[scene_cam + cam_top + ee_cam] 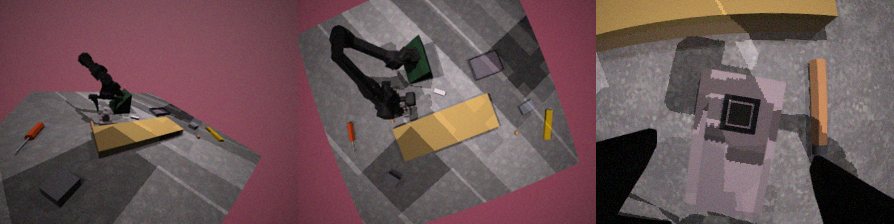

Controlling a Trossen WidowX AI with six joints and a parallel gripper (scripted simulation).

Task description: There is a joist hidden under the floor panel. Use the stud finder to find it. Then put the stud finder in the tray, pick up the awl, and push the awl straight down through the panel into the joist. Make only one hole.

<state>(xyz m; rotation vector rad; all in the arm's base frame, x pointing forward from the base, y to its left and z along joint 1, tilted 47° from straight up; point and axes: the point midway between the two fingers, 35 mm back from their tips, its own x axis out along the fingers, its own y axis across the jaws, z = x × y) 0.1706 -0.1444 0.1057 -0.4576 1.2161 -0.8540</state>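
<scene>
The stud finder is 30 mm below my gripper tip. Round my gripper tip: orange-handled screwdriver 60 mm ahead, 350 mm to the right, 60 mm below; orange awl 20 mm behind, 80 mm to the right, 70 mm below; white piece 20 mm ahead, 210 mm to the left, 70 mm below.
</scene>
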